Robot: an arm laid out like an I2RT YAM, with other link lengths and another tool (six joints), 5 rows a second.
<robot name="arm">
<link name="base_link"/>
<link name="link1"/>
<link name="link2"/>
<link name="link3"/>
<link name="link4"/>
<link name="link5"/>
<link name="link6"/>
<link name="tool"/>
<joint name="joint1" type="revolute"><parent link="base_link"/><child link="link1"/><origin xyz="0.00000 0.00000 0.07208" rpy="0.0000 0.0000 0.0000"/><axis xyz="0 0 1"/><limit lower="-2.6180" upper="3.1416"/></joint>
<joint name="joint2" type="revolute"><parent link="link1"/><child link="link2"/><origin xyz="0.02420 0.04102 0.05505" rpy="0.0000 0.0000 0.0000"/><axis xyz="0 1 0"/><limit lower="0.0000" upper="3.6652"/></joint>
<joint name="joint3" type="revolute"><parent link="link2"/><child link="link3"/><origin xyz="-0.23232 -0.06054 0.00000" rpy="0.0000 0.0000 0.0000"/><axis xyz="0 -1 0"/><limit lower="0.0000" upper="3.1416"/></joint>
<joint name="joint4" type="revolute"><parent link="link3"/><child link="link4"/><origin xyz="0.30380 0.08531 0.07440" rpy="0.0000 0.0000 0.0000"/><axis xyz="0 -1 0"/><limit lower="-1.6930" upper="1.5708"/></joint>
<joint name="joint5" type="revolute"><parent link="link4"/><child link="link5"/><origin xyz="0.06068 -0.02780 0.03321" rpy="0.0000 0.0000 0.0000"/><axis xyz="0 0 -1"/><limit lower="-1.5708" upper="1.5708"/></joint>
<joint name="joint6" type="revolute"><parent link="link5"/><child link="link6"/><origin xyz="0.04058 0.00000 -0.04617" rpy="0.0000 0.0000 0.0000"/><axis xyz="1 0 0"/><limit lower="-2.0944" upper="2.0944"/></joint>
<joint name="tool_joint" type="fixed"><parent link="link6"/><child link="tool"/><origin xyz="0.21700 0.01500 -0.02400" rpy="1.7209 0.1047 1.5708"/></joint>
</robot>
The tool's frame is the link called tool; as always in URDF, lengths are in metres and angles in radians.
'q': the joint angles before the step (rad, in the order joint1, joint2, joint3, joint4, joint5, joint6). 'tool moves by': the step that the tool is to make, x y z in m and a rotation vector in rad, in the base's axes. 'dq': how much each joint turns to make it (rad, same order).
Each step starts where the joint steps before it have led.
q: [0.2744, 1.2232, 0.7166, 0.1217, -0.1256, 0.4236]
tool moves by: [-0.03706, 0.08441, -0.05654, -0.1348, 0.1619, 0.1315]
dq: [0.2271, 0.2229, 0.1806, -0.1595, 0.1133, -0.0119]
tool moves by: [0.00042, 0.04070, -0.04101, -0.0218, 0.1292, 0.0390]
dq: [0.0545, 0.2375, 0.1910, -0.0751, -0.0157, 0.0462]
